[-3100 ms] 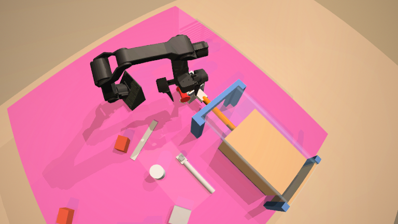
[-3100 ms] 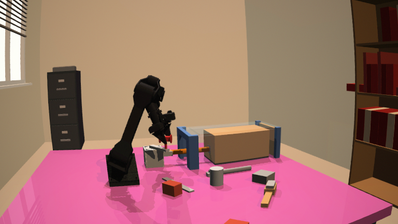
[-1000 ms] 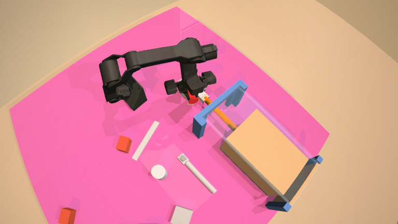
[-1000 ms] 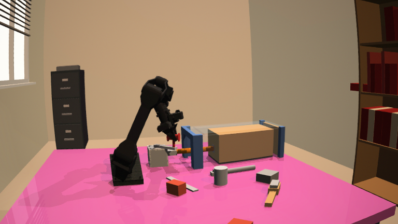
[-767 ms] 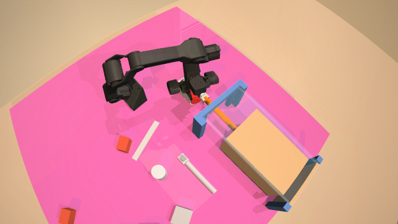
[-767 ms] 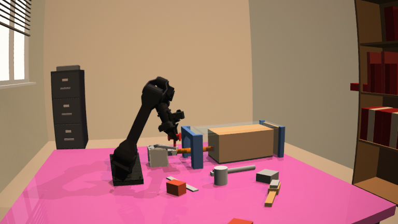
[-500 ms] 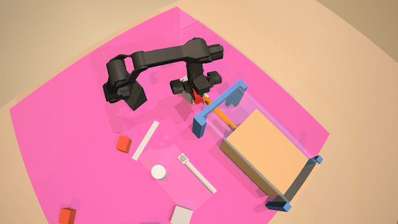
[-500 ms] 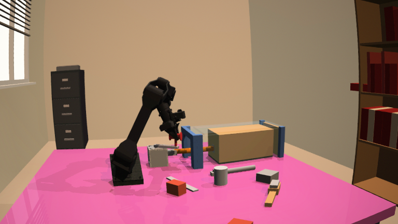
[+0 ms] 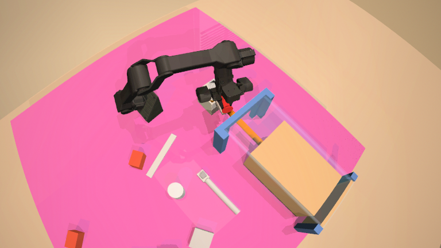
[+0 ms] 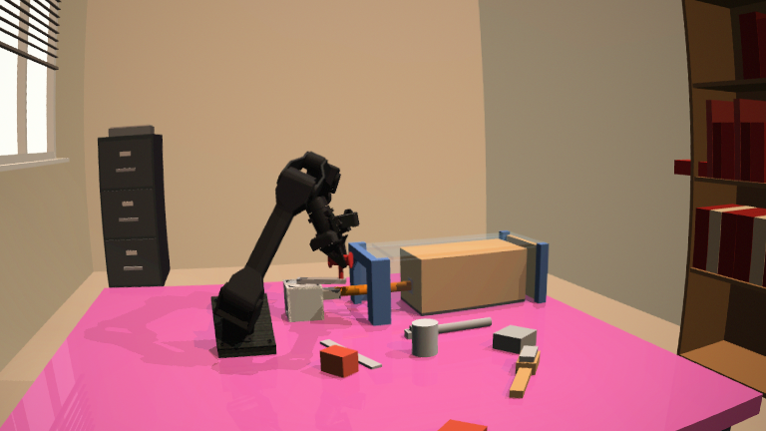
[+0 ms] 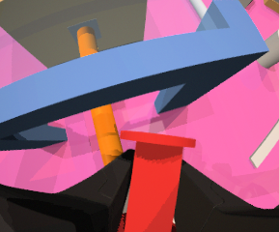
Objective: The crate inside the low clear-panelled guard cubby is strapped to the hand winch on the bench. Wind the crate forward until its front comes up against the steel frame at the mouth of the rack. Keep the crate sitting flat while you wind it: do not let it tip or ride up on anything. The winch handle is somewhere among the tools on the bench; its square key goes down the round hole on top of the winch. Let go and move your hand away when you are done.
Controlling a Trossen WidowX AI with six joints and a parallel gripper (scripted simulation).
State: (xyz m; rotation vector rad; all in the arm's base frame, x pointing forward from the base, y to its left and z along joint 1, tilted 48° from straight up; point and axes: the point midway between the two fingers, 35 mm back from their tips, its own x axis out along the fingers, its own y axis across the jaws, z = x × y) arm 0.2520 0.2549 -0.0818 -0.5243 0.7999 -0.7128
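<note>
My gripper tip is 5 cm past the winch handle, 3 cm above it and 2 cm to the right of it. From my gripper tip the other things lie so: blue steel frame 5 cm ahead, 4 cm to the left, 3 cm below; winch 12 cm behind, 10 cm below, 2 cm to the left; red knob 1 cm to the left, 1 cm behind.
</note>
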